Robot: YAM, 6 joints.
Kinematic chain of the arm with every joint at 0, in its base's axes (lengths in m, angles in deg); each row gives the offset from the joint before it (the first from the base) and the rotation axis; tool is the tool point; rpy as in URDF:
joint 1: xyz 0 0 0.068 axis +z
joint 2: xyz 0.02 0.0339 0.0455 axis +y
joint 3: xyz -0.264 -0.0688 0 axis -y
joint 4: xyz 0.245 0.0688 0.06 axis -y
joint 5: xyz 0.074 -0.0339 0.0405 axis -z
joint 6: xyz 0.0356 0 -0.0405 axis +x
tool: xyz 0 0 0 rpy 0 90 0
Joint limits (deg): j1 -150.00..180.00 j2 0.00..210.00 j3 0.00..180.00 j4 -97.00..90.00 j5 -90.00..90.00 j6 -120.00..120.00
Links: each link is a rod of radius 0.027 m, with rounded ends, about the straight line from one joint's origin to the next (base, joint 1, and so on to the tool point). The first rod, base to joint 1, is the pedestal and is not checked.
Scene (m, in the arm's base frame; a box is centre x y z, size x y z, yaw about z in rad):
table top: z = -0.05
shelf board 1: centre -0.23 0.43 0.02 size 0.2 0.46 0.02 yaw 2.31
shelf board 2: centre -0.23 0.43 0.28 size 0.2 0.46 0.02 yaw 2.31
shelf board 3: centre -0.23 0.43 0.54 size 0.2 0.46 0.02 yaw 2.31
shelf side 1: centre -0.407 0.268 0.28 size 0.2 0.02 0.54 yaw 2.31
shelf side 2: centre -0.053 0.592 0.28 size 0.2 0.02 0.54 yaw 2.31
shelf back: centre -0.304 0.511 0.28 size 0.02 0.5 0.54 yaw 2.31
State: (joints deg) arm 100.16 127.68 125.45 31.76 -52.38 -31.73
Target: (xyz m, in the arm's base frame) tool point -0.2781 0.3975 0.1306
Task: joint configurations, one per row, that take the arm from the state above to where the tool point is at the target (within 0.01 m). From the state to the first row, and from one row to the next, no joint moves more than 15 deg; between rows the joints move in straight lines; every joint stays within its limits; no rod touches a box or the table.
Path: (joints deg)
1: 95.13 115.73 111.11 29.32 -55.53 -31.73
2: 90.09 103.78 96.76 26.88 -58.67 -31.73
3: 85.06 91.82 82.42 24.44 -61.82 -31.73
4: 91.64 91.75 70.05 19.95 -63.32 -31.73
5: 98.21 91.68 57.68 15.46 -64.81 -31.73
6: 104.78 91.60 45.31 10.97 -66.31 -31.73
7: 111.35 91.53 32.95 6.48 -67.81 -31.73
8: 113.86 101.35 45.40 10.36 -65.48 -31.73
9: 116.37 111.17 57.86 14.24 -63.15 -31.73
10: 118.88 120.99 70.32 18.12 -60.83 -31.73
11: 121.39 130.81 82.77 22.00 -58.50 -31.73

